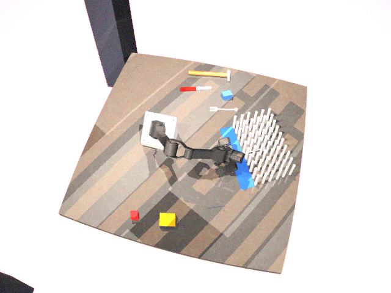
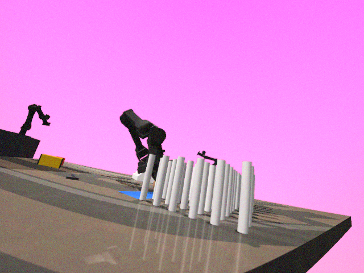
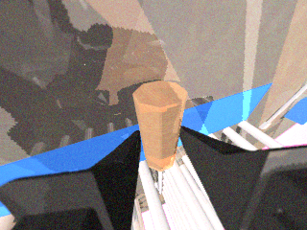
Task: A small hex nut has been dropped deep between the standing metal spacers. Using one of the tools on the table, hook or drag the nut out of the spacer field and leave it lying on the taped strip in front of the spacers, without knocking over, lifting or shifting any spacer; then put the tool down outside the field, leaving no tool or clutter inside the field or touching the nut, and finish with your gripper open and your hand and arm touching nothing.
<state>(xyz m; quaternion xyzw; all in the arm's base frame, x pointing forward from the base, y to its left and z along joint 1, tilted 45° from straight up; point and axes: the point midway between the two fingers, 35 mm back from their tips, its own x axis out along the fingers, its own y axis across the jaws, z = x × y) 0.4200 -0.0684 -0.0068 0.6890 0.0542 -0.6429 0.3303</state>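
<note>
Right now the blue taped strip is 3 cm ahead of my gripper tip, 2 cm to the left of it and 2 cm below it. From my gripper tip the other things lie so: bent key 1 cm ahead, 31 cm to the right, 2 cm below; white forked tool 11 cm behind, 32 cm to the left, 2 cm below; short wooden-handled tool 9 cm ahead, 5 cm to the left.
</note>
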